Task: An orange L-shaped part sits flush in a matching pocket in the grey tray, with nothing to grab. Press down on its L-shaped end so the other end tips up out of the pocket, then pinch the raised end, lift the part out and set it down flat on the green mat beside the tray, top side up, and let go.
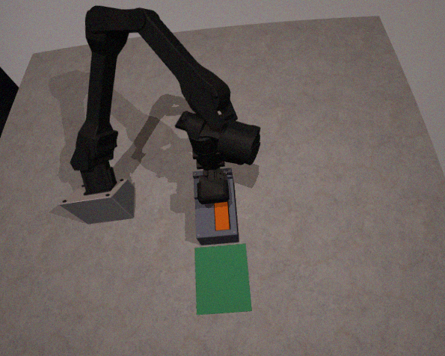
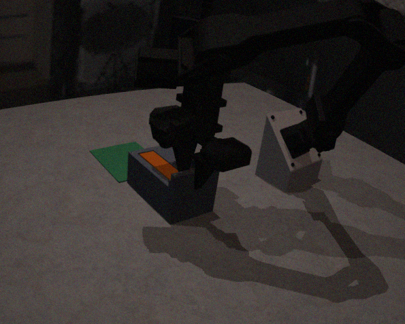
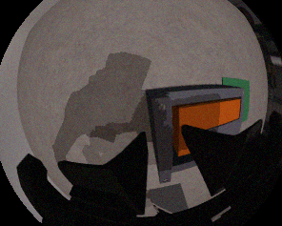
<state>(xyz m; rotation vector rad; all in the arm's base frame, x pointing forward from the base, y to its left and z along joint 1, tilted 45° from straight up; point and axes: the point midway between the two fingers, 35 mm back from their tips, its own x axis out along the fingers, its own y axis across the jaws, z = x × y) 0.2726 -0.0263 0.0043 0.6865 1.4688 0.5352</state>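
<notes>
The orange L-shaped part is 10 mm behind my gripper tip, 50 mm to the right of it and 20 mm below it. The rest, counted from my gripper tip: green mat (30 mm behind, 220 mm to the right, 80 mm below).
</notes>
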